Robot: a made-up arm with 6 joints.
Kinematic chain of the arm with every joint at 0, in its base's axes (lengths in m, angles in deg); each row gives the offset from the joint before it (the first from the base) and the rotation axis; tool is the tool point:
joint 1: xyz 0 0 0.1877 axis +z
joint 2: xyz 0 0 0 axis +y
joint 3: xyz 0 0 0.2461 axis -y
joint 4: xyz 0 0 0 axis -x
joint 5: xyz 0.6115 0 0 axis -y
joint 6: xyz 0 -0.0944 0 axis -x
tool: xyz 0 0 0
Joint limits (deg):
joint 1: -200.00..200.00
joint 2: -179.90..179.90
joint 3: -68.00..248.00
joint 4: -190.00..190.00
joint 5: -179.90..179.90
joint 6: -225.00..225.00
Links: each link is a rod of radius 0.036 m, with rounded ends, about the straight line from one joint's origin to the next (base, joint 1, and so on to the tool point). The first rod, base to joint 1, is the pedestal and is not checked.
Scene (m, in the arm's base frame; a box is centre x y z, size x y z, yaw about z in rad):
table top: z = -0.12
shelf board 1: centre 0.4 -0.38 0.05 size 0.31 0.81 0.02 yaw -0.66
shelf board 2: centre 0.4 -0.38 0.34 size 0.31 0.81 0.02 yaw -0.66
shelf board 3: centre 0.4 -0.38 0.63 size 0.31 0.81 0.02 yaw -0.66
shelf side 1: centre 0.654 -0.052 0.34 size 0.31 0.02 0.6 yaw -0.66
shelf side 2: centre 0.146 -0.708 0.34 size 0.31 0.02 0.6 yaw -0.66
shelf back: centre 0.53 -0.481 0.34 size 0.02 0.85 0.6 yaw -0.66
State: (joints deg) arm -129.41 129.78 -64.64 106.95 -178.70 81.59
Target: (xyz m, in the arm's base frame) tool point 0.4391 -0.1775 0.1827
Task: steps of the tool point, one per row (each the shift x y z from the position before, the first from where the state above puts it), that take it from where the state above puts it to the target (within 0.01 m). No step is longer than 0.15 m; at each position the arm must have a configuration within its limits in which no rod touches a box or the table.
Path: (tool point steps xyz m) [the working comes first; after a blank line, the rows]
Joints at the target: -196.58 154.43 -53.89 118.32 -178.70 81.59
Straight joint move there: clear.

1: 0.0744 -0.0730 0.0151
2: 0.0557 -0.0909 0.0164
3: 0.0325 -0.1037 0.0175
4: 0.0063 -0.1107 0.0187
5: -0.0213 -0.1106 0.0198

